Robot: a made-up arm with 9 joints. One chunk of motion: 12 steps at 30 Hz.
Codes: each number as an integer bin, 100 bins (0 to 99) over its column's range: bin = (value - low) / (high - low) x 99, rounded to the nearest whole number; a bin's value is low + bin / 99 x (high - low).
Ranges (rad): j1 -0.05..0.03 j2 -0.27..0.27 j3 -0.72..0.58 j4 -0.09..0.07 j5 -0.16..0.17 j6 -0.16..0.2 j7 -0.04..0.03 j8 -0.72..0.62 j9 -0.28..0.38
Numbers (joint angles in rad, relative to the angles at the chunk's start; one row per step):
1: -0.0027 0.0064 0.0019 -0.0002 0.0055 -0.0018 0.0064 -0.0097 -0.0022
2: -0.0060 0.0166 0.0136 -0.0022 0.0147 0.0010 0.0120 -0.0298 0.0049
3: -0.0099 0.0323 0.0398 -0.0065 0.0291 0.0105 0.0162 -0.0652 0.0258
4: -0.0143 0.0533 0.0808 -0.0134 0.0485 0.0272 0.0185 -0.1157 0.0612
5: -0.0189 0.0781 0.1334 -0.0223 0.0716 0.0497 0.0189 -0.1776 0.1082
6: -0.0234 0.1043 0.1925 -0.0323 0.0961 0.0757 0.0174 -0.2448 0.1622
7: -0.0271 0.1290 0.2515 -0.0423 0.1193 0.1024 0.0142 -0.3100 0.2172
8: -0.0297 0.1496 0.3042 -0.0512 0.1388 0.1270 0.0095 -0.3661 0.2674
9: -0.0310 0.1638 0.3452 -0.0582 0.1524 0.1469 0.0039 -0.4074 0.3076
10: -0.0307 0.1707 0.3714 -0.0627 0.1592 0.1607 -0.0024 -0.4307 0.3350
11: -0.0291 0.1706 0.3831 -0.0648 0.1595 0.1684 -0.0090 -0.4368 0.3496
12: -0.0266 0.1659 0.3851 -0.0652 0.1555 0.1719 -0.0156 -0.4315 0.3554
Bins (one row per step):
1: 59 51 55 56 50 44 66 52 42
2: 54 53 56 54 52 44 74 51 43
3: 50 55 58 52 57 47 79 48 46
4: 44 59 61 47 63 51 83 45 51
5: 38 64 65 42 69 58 83 40 58
6: 33 69 69 36 77 65 81 35 66
7: 28 73 74 30 84 72 77 30 75
8: 25 77 78 24 90 79 70 26 82
9: 24 80 81 20 94 84 62 23 88
10: 24 81 83 17 96 88 53 21 92
11: 26 81 84 16 96 90 44 21 94
12: 29 80 84 15 95 91 35 21 95

